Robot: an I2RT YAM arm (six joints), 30 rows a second.
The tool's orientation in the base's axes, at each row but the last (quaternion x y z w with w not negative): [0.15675 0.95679 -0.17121 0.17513]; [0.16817 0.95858 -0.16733 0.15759]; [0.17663 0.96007 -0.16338 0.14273]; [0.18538 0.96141 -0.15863 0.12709]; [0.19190 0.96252 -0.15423 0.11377]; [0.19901 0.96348 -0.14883 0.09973]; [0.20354 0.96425 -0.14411 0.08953]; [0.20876 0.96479 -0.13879 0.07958]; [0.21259 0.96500 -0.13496 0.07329]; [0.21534 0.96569 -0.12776 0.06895]
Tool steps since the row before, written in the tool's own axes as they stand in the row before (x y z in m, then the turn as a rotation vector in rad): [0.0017 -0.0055 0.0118 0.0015 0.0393 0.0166]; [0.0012 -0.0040 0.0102 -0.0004 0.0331 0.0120]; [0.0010 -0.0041 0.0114 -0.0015 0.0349 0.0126]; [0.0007 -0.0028 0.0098 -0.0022 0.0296 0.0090]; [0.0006 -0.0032 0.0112 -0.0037 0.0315 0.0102]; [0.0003 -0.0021 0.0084 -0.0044 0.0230 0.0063]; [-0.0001 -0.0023 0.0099 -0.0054 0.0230 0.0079]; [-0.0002 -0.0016 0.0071 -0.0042 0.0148 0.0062]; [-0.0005 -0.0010 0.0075 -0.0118 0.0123 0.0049]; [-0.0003 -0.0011 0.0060 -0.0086 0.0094 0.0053]
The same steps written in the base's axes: [-0.0002 -0.0090 -0.0095 0.0175 0.0291 -0.0259]; [-0.0001 -0.0070 -0.0085 0.0157 0.0248 -0.0195]; [0.0000 -0.0075 -0.0096 0.0175 0.0258 -0.0201]; [0.0001 -0.0057 -0.0085 0.0154 0.0222 -0.0152]; [0.0000 -0.0064 -0.0097 0.0177 0.0230 -0.0164]; [0.0000 -0.0045 -0.0074 0.0143 0.0165 -0.0105]; [0.0003 -0.0052 -0.0088 0.0154 0.0157 -0.0117]; [0.0002 -0.0036 -0.0063 0.0107 0.0095 -0.0085]; [0.0006 -0.0033 -0.0068 0.0163 0.0047 -0.0051]; [0.0003 -0.0027 -0.0055 0.0122 0.0033 -0.0055]
